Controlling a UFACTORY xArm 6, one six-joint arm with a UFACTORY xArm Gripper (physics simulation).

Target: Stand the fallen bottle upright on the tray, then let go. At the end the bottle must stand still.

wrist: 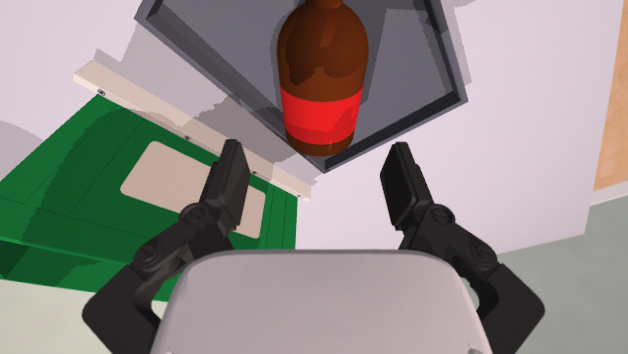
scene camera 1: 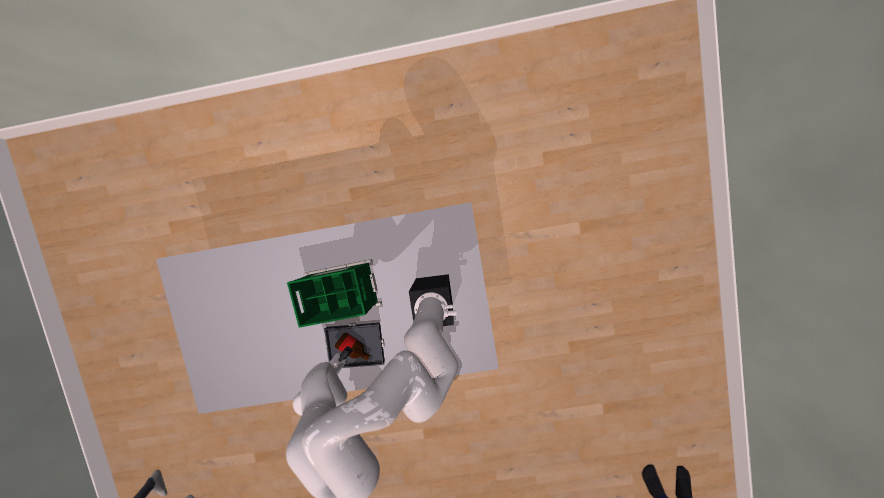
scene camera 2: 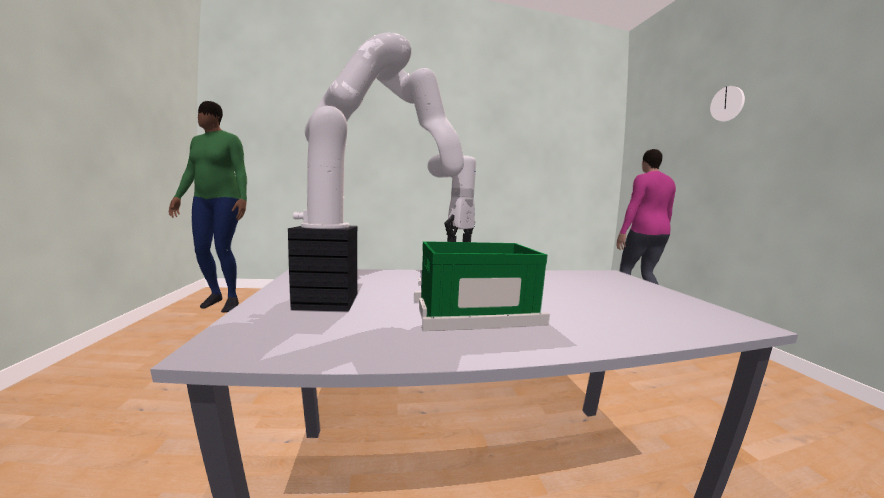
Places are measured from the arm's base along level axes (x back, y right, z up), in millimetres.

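Where they show: gripper, fingertip midpoint: (wrist: 316, 157) (scene camera 1: 343, 357); arm's base, link origin: (scene camera 1: 431, 308) (scene camera 2: 325, 226).
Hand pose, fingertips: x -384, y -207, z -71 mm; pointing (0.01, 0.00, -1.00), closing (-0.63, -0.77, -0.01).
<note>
Each offset is from my fingertips to the centre of the thing.
A brown bottle with a red label @(dx +6, dy -12, dz -95 mm) (scene camera 1: 348, 343) (wrist: 322, 65) lies on its side on the dark grey tray @(dx -1, dy -11, dz -124 mm) (scene camera 1: 371, 337) (wrist: 400, 55). In the wrist view its base points toward my gripper, near a tray corner, and its neck runs out of the top edge. My gripper (scene camera 1: 345, 353) (scene camera 2: 459, 237) (wrist: 316, 157) is open and empty. It is above the tray, its fingers spread wider than the bottle's base in the wrist view. In scene camera 1 a finger partly covers the bottle. In scene camera 2 the crate hides the bottle and tray.
A tall green crate with compartments @(dx -27, dy +260, dz -50 mm) (scene camera 1: 334, 300) (scene camera 2: 439, 290) (wrist: 75, 165) stands close beside the tray. A pale rail (scene camera 2: 485, 321) (wrist: 210, 140) runs along its foot. The black arm pedestal (scene camera 1: 431, 284) (scene camera 2: 321, 266) stands on the table. Two people (scene camera 2: 216, 167) (scene camera 2: 654, 201) stand beyond the table.
</note>
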